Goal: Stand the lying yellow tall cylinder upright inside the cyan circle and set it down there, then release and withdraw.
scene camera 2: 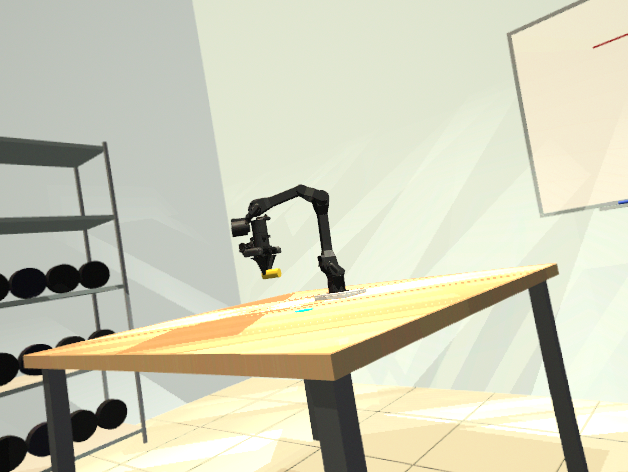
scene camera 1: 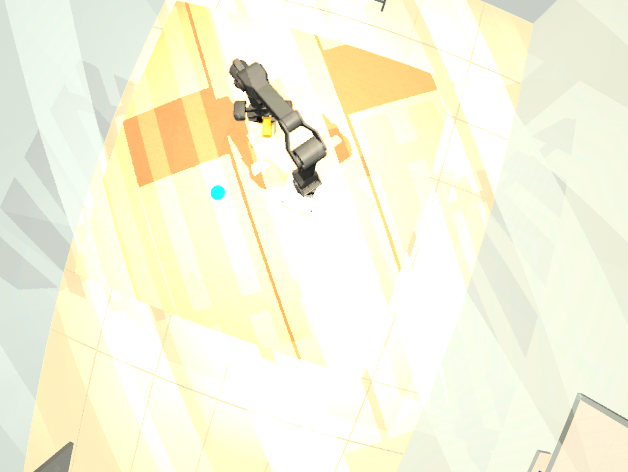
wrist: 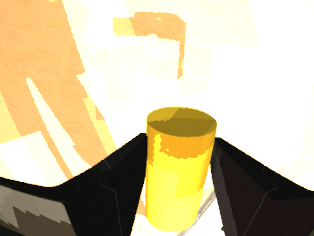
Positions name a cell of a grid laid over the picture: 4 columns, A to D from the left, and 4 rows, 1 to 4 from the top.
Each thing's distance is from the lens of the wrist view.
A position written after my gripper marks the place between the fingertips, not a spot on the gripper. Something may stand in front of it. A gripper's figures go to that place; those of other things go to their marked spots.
my gripper (wrist: C3): 10 cm
yellow tall cylinder (wrist: C3): 8 cm
